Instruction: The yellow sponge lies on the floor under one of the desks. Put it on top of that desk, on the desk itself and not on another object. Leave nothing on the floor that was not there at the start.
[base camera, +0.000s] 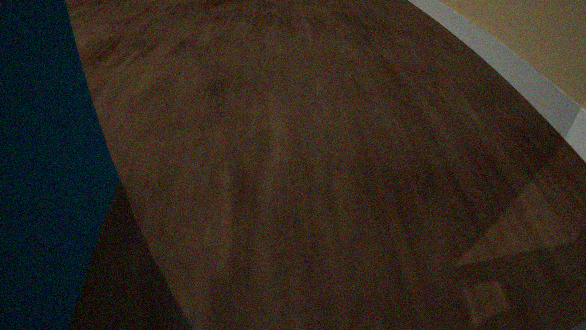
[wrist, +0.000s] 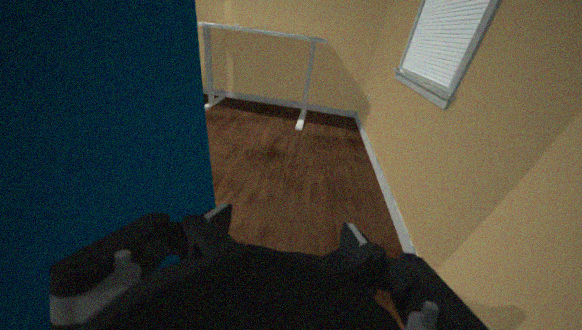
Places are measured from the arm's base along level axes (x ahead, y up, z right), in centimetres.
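Pixels of known places: gripper, between the fingertips: (wrist: 285, 225).
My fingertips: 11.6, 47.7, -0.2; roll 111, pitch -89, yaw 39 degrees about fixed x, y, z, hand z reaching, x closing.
Behind a point stands the place of what it marks, as x, y, z.
My gripper (wrist: 285, 225) @(11.6, 47.7, -0.2) is open and empty in the wrist view, its two dark fingers wide apart at the lower middle. Beyond the fingers, floor and a far wall show. The yellow sponge does not show in either view. At the far end of the room, a light grey frame with a top bar (wrist: 260, 32) @(224.6, 53.9, -57.5) and legs with feet stands near the wall; it may be a desk frame, but I cannot tell.
A tall blue panel (base camera: 45, 100) @(38.5, -19.1, -25.2) (wrist: 100, 110) @(21.8, 49.5, -25.2) stands close on the left. The brown wooden floor (base camera: 300, 150) @(53.9, -39.7, 4.1) (wrist: 285, 185) @(122.2, -39.7, -7.4) runs between it and the tan wall (base camera: 545, 35) @(79.9, -21.0, 71.0) (wrist: 480, 165) @(75.7, 25.9, 71.0) on the right. A window (wrist: 445, 42) @(143.1, 66.4, 70.2) with blinds is on that wall.
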